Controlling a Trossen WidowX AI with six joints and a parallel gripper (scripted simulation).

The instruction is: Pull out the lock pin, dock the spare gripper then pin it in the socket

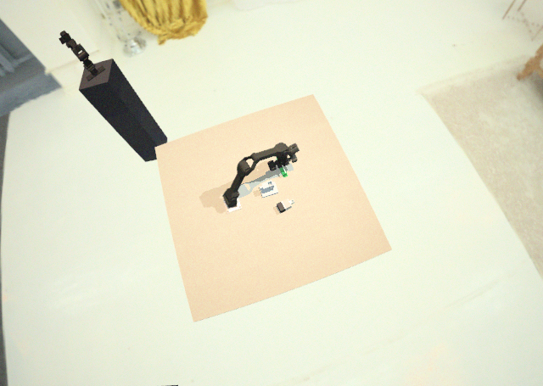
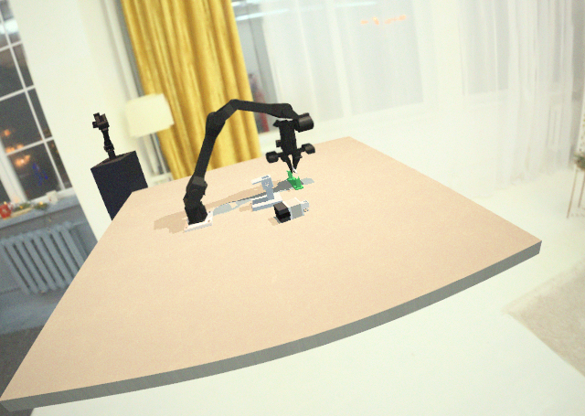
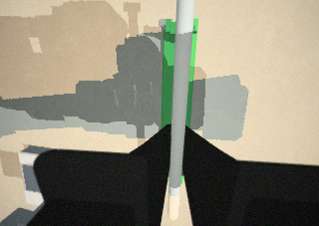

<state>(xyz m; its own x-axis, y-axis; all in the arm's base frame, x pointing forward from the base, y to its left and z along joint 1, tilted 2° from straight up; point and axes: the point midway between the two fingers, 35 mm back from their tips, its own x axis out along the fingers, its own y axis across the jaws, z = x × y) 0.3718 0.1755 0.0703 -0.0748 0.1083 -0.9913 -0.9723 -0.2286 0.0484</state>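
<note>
My gripper tip is 10 mm to the right of the green cradle and 30 mm above it. From my gripper tip the other things lie so: spare gripper (20 mm behind, 260 mm to the right, 30 mm below); then grey mount (110 mm behind, 130 mm to the right).
</note>
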